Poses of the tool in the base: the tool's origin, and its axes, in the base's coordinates. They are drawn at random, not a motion.
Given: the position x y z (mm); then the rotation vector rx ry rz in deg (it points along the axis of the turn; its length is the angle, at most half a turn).
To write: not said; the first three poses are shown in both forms.
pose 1, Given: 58, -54, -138, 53.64, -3.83, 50.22
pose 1, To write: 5.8, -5.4, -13.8, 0.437, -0.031, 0.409, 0.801
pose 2, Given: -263, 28, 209, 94.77, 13.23, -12.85
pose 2, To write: -26.3, 2.8, 20.9, 0.733, 0.102, -0.099, 0.666
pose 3, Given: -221, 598, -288, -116.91, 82.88, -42.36
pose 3, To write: -22.1, 59.8, -28.8, -0.755, 0.535, -0.273, 0.264
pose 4, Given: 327, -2, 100, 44.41, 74.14, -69.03
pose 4, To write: 32.7, -0.2, 10.0, 0.330, 0.551, -0.513, 0.569
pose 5, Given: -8, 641, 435, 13.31, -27.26, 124.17
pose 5, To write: -0.8, 64.1, 43.5, 0.094, -0.192, 0.872, 0.440
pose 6, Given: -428, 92, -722, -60.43, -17.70, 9.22
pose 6, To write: -42.8, 9.2, -72.2, -0.501, -0.147, 0.076, 0.850
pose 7, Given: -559, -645, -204, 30.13, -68.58, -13.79
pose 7, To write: -55.9, -64.5, -20.4, 0.244, -0.555, -0.112, 0.787
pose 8, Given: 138, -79, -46, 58.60, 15.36, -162.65
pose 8, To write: 13.8, -7.9, -4.6, 0.337, 0.088, -0.936, 0.056
